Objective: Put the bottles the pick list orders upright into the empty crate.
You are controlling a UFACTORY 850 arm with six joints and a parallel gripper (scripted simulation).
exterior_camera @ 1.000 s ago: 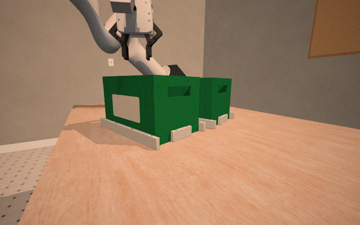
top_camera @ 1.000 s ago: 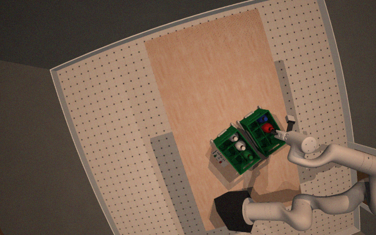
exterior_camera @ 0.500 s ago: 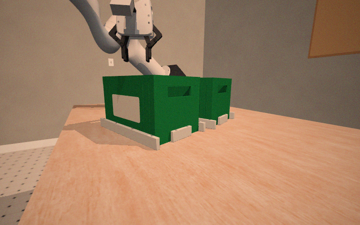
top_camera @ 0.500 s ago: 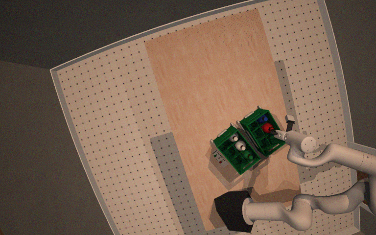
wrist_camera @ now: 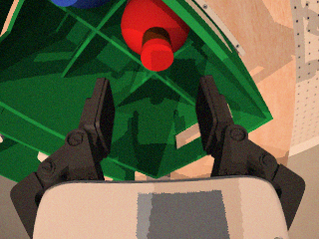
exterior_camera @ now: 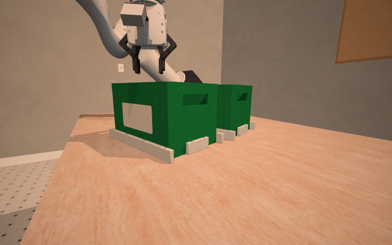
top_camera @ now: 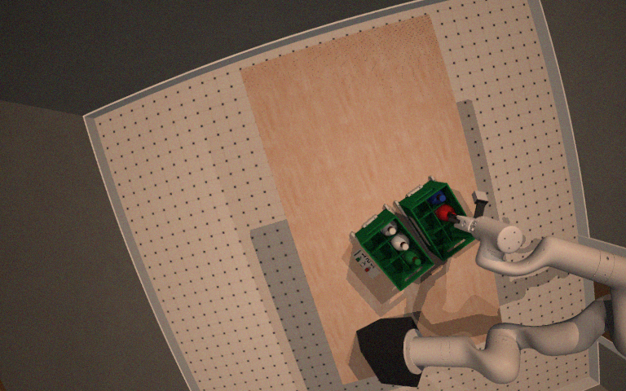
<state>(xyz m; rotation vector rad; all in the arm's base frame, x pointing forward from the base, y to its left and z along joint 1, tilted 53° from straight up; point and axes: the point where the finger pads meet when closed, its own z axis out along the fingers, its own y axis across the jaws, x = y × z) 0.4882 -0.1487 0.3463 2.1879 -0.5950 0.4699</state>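
My hand is 13 cm above the red bottle. From my hand the other things lie so: green bottle 21 cm to the left, 13 cm below, 12 cm behind; then pick list 40 cm to the left, 22 cm below, 10 cm behind; then blue bottle 13 cm below, 9 cm ahead, 1 cm to the left.
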